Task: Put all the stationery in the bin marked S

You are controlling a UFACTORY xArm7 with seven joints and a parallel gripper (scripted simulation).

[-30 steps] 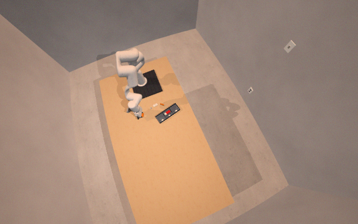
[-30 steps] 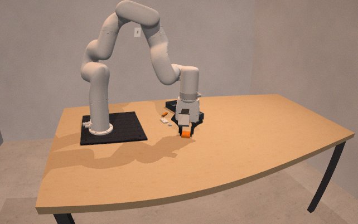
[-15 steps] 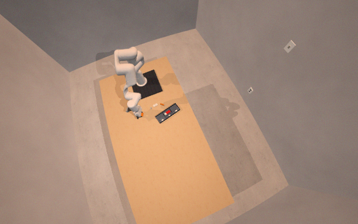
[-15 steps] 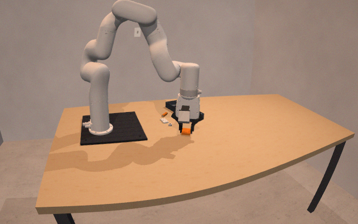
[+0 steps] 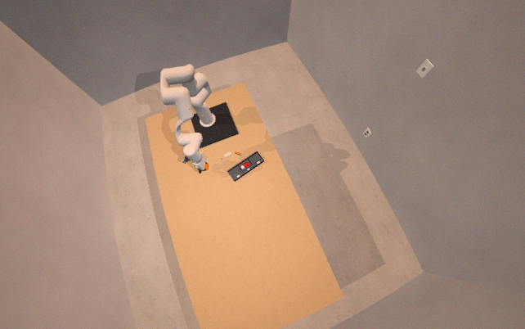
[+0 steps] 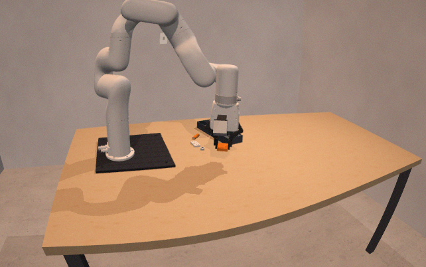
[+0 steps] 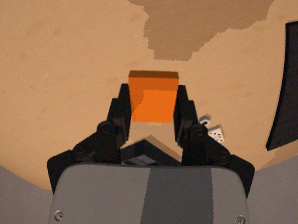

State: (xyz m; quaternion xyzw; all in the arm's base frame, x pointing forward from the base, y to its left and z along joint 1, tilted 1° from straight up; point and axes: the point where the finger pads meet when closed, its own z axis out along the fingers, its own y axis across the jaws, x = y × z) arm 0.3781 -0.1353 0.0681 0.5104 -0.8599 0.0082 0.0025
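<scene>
The orange block lies 20 mm below my hand. Round my hand: white flat piece: 40 mm behind, 180 mm to the left, 70 mm below; then orange stick: 10 mm behind, 250 mm to the left, 70 mm below; then grey nut: 30 mm behind, 120 mm to the left, 70 mm below.
</scene>
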